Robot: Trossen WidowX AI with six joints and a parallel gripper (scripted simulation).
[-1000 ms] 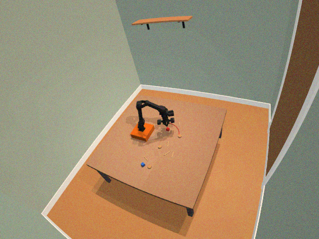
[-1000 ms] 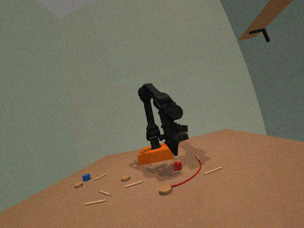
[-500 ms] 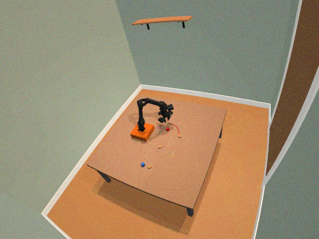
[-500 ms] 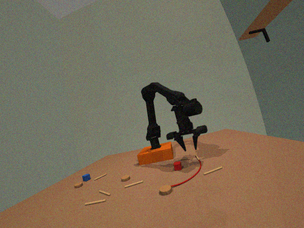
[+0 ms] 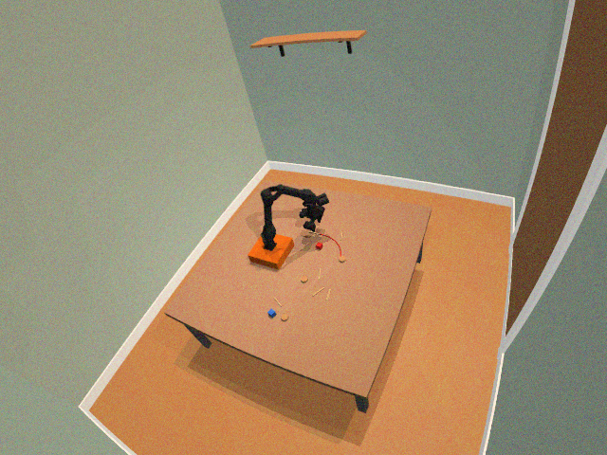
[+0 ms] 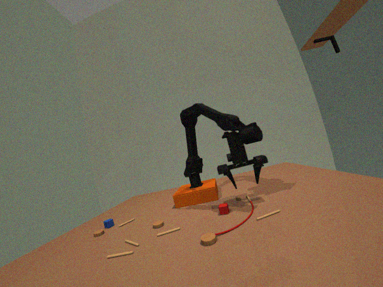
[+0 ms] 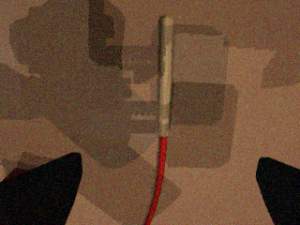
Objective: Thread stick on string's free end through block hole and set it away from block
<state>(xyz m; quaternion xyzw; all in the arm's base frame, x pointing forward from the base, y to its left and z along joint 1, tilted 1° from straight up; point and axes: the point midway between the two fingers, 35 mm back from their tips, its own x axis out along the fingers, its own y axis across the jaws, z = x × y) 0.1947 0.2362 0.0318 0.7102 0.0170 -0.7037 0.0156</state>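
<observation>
Now: the thin stick 6 cm below my gripper tip and 1 cm behind it. Also, from my gripper tip: red block (10 cm to the right, 6 cm ahead, 5 cm below); then blue cube (62 cm to the right, 4 cm below, 4 cm ahead); then round wooden button (23 cm ahead, 14 cm to the right, 5 cm below).
</observation>
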